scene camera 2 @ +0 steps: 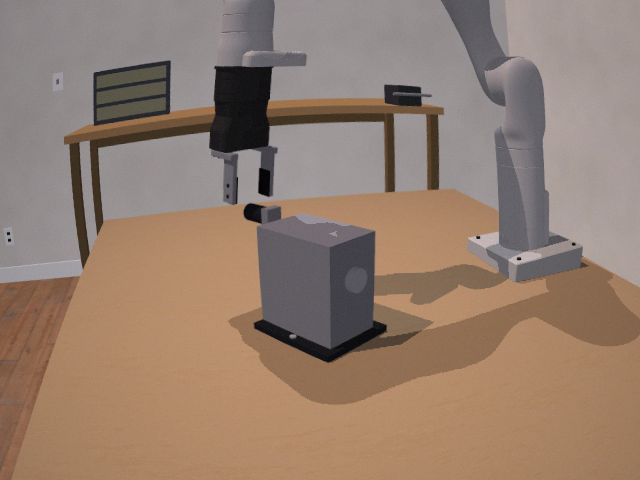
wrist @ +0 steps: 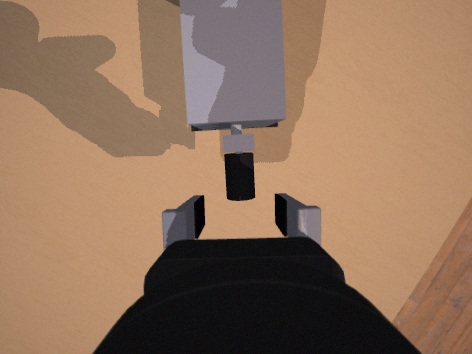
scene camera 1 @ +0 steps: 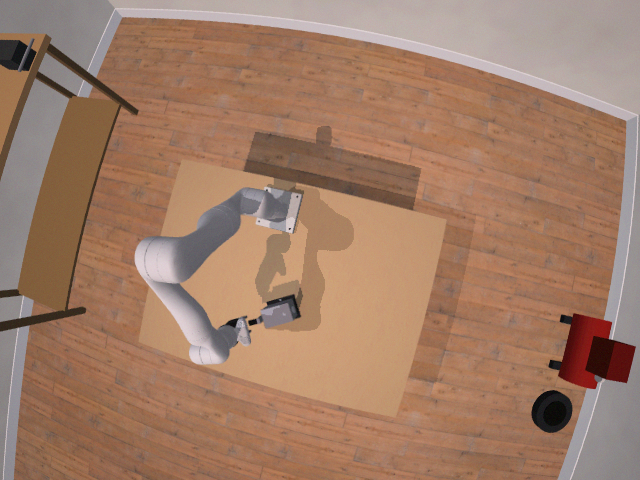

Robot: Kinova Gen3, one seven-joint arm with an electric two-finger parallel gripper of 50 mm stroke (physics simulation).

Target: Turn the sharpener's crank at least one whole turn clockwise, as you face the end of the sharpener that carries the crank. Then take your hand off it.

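Frame: origin at the arm's base, x up, y ahead, z left, level; millimetres.
Where they show: gripper, between the fingertips: [scene camera 2: 248, 198] [wrist: 239, 209]; arm's base, origin of its link: [scene camera 2: 522, 242] [scene camera 1: 277, 211].
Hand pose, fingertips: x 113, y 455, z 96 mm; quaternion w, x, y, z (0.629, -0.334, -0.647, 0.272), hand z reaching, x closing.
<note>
Things, the pixels of their top centre, and the offset from my fingertips. "spot": a spot on its surface instead. Level surfaces: height alone.
- grey box-shaped sharpener, a spot on its surface: [wrist: 245, 65] spot: dx -16, dy -60, dz +85 mm
- black cylindrical handle, a spot on its surface: [wrist: 240, 176] [scene camera 2: 258, 205] [scene camera 1: 252, 322] spot: dx -5, dy -14, dz +19 mm
- wooden table, height of its surface: dx -144 mm
The grey box-shaped sharpener [scene camera 1: 279, 314] [scene camera 2: 294, 284] [wrist: 245, 65] stands upright on a black base on the table. Its crank has a grey arm [scene camera 2: 271, 213] [wrist: 238, 143] and a black cylindrical handle [scene camera 1: 253, 322] [scene camera 2: 252, 212] [wrist: 240, 176]. The handle sticks out from the crank end, near the top of the body. My gripper [scene camera 2: 248, 195] [wrist: 239, 209] is open and empty, pointing down. In scene camera 2 its fingertips are a little above the handle's level. In the wrist view the handle lies ahead of the fingertips, roughly centred between them, and does not touch them.
The sharpener stands on a wooden table [scene camera 1: 361, 330] [scene camera 2: 206, 413]. The arm's base [scene camera 1: 292, 211] [scene camera 2: 542, 263] is bolted to the same table. A second table [scene camera 2: 330, 109] with a dark box [scene camera 2: 402, 95] and a framed panel [scene camera 2: 131, 93] stands behind. A red machine [scene camera 1: 581, 351] is at the far right.
</note>
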